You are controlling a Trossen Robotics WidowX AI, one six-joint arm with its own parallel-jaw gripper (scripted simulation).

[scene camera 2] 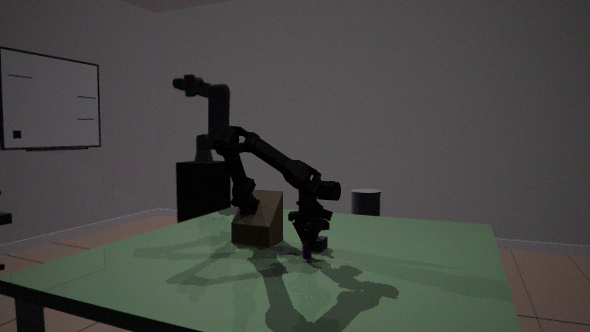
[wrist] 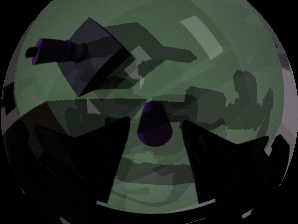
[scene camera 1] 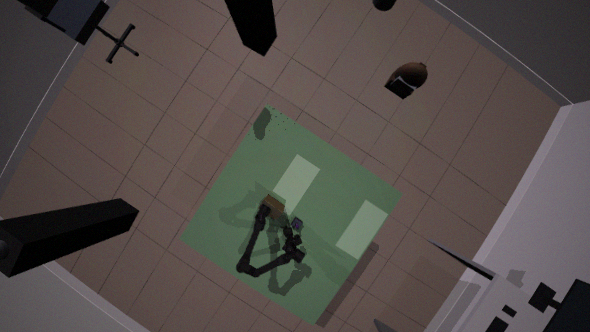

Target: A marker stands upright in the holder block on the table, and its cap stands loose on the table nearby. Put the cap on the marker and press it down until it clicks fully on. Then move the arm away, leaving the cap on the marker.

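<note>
You can see my gripper (scene camera 2: 307,246) from scene camera 2, and the wrist view shows the gripper (wrist: 156,123) too.
</note>
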